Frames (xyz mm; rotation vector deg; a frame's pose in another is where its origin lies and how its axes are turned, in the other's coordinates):
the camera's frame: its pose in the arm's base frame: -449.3 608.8 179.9 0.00 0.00 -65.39
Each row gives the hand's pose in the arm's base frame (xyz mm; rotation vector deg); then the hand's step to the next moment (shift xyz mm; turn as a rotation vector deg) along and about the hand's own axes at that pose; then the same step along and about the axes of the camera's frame.
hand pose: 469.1 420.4 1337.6 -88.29 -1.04 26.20
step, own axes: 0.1 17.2 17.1 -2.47 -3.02 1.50
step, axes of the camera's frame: -18.3 -2.2 -15.8 -1.52 -1.37 3.64
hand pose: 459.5 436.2 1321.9 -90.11 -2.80 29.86
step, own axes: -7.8 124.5 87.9 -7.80 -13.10 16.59
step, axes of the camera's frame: -93.1 -37.9 -114.8 -16.48 -2.47 15.16
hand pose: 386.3 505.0 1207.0 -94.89 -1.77 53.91
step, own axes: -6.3 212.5 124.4 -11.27 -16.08 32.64
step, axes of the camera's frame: -97.3 -144.9 -173.8 -32.00 -6.82 19.50
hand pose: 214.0 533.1 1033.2 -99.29 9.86 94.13
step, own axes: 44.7 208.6 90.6 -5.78 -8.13 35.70
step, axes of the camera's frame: -1.2 -199.5 -118.0 -32.73 -13.03 11.52
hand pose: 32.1 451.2 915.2 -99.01 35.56 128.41
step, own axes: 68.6 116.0 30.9 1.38 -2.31 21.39
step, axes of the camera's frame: 43.7 -125.5 -38.3 -18.29 -11.08 2.72
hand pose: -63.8 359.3 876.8 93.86 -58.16 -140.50
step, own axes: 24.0 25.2 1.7 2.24 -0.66 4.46
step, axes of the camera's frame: 16.7 -30.0 -6.0 -3.64 -3.29 -1.12
